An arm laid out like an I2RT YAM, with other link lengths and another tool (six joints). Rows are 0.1 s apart.
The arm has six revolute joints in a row. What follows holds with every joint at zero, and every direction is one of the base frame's. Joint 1 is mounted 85 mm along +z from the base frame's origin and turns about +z. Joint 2 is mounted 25.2 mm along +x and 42.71 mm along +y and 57.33 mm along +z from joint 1 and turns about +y. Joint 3 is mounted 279.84 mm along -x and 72.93 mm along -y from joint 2 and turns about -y. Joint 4 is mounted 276.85 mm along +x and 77.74 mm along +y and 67.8 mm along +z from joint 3 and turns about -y. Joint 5 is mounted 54.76 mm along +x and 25.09 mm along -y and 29.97 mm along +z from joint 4 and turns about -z. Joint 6 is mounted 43.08 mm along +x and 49 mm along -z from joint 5 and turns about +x. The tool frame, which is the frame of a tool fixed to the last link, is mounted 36 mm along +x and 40 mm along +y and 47 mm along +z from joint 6; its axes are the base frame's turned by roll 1.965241, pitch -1.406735 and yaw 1.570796 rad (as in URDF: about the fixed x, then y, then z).
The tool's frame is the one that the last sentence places.
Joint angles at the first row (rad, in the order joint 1, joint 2, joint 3, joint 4, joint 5, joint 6):
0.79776 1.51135 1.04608 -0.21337 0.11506 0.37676
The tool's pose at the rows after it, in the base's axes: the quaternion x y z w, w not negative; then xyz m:
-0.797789, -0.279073, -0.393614, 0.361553, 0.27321, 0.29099, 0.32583
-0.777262, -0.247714, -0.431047, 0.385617, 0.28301, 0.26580, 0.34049
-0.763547, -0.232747, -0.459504, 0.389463, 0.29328, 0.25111, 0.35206
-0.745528, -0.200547, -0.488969, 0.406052, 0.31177, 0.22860, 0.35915
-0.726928, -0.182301, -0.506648, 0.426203, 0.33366, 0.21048, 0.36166
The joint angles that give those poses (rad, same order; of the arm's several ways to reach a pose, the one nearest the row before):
0.72776 1.41761 0.98428 -0.13026 0.06652 0.40234
0.65815 1.36535 0.94556 -0.05144 0.02166 0.43508
0.60849 1.35073 0.94503 -0.00543 0.00429 0.43782
0.52942 1.35326 0.93482 0.07690 -0.04399 0.47699
0.45084 1.39011 0.94349 0.15965 -0.12096 0.50639

